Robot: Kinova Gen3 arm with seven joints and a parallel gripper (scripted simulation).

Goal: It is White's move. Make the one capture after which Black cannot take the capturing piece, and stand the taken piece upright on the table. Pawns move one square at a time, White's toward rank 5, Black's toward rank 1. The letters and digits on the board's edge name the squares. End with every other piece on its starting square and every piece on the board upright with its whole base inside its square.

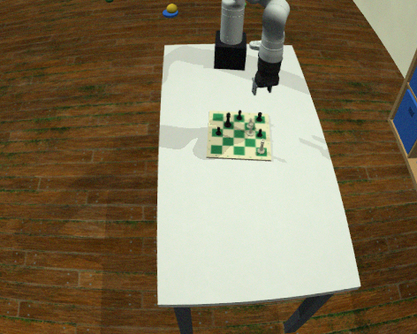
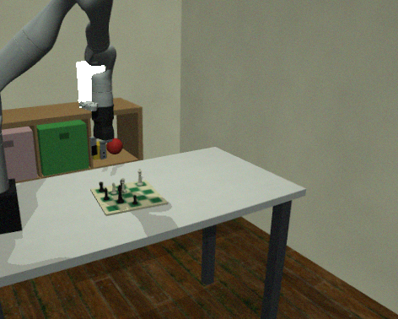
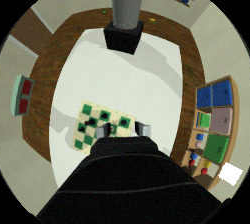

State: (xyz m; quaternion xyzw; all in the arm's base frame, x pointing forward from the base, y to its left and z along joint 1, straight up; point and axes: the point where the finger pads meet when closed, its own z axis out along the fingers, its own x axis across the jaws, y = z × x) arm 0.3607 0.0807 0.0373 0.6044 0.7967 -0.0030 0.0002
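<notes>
My gripper is now 70 mm short of the green-and-cream chessboard, 70 mm to the left of it and 150 mm above it. Round my hand: tall white piece (150 mm ahead, 120 mm below); then tall black piece (30 mm ahead, 110 mm to the right, 120 mm below).
</notes>
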